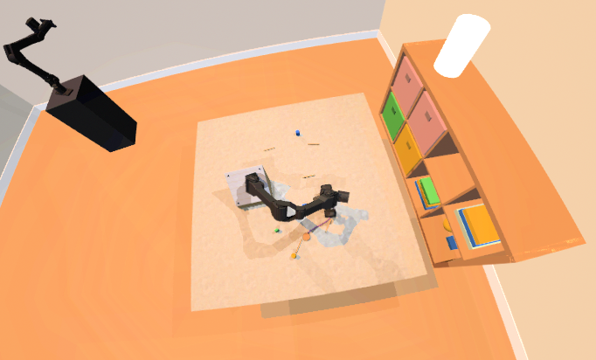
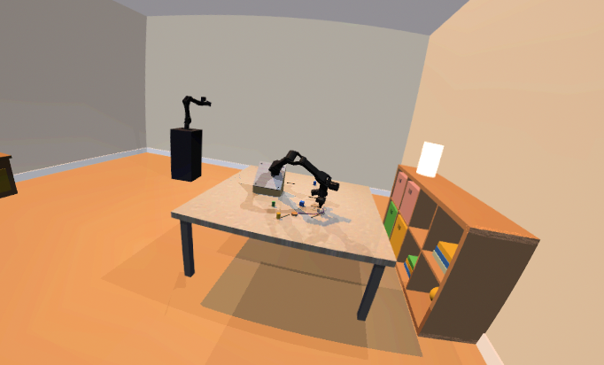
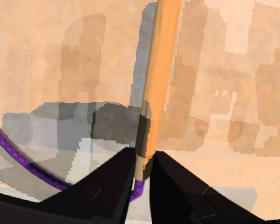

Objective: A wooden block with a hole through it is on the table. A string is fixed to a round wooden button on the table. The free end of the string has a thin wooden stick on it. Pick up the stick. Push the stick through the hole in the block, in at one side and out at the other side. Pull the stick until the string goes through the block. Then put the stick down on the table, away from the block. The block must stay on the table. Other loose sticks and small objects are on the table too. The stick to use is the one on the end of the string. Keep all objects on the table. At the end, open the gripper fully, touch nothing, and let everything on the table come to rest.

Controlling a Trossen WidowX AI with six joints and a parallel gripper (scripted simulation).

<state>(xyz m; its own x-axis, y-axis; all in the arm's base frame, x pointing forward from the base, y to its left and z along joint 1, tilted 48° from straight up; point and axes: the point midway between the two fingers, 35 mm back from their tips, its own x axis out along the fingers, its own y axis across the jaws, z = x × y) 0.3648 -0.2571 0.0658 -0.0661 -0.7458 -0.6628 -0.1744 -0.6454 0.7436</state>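
My gripper tip is now 130 mm past the blue block and 30 mm to the right of it. The rest, counted from my gripper tip: thin wooden stick: 20 mm behind; green piece: 330 mm behind, 60 mm to the right; round wooden button: 170 mm behind, 140 mm to the right, 10 mm below.
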